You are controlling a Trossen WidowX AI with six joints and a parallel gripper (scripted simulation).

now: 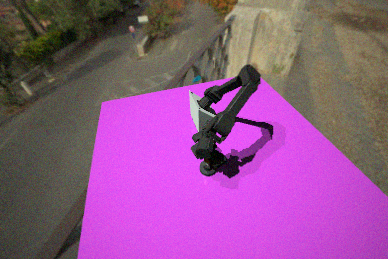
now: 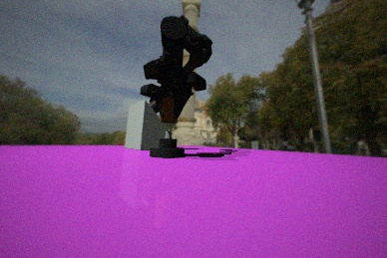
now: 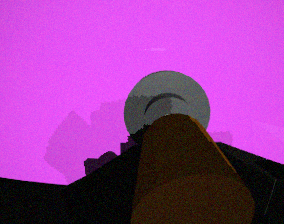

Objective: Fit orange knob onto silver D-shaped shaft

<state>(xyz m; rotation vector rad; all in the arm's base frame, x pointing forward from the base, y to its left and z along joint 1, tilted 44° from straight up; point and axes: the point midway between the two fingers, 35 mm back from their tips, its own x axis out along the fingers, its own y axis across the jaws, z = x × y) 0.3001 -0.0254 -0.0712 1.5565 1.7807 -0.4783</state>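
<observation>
Now: gripper tip 6 cm above the pedestal. Also, from my gripper tip: orange knob (3 cm above).
</observation>
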